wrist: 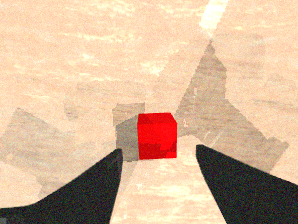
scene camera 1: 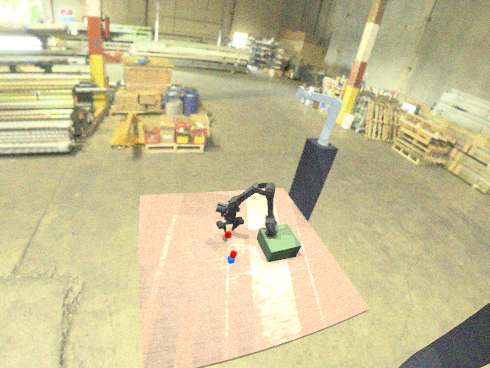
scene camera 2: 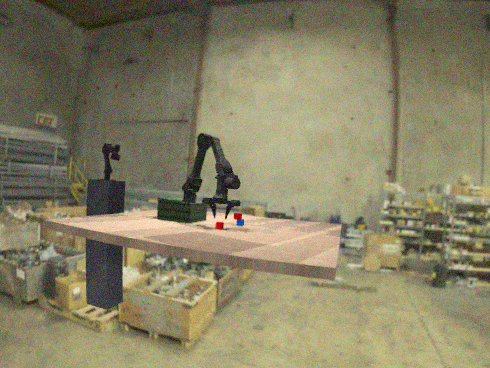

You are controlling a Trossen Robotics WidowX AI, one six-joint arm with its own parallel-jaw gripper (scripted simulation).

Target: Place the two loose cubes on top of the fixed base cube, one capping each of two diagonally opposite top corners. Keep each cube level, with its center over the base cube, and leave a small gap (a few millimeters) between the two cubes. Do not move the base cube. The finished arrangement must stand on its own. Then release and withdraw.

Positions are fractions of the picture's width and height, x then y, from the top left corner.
Labels:
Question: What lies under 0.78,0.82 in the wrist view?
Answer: My gripper.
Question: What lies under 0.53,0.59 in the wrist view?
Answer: A red cube.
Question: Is my gripper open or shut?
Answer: Open.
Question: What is my gripper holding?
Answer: Nothing.

